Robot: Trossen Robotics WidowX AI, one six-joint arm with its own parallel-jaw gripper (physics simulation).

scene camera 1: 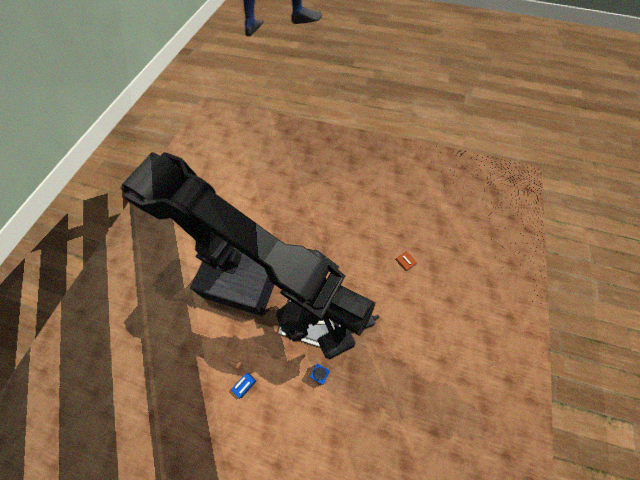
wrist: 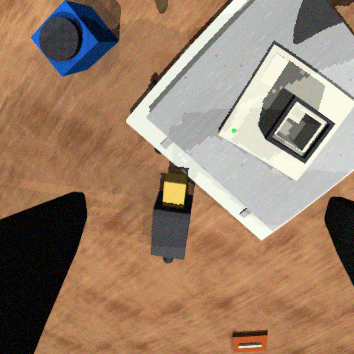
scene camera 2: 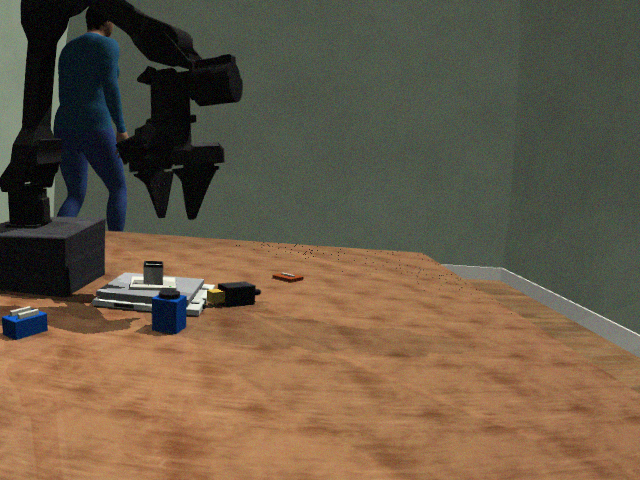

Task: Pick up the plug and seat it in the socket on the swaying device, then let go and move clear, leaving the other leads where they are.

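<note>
The plug, a black block with a yellow tip, lies on the table, its tip beside the edge of the device. The device is a flat grey-and-white slab. Its socket is a square, dark-rimmed upright tube on a cream plate. My gripper is open and empty, pointing down high above the device and plug. In the wrist view, the plug lies between the two fingers' outlines, far below them. In scene camera 1, the arm hides most of the plug and the socket.
A blue block with a round black top stands near the device. A blue block with two white strips and an orange block lie farther off. A person stands behind the table.
</note>
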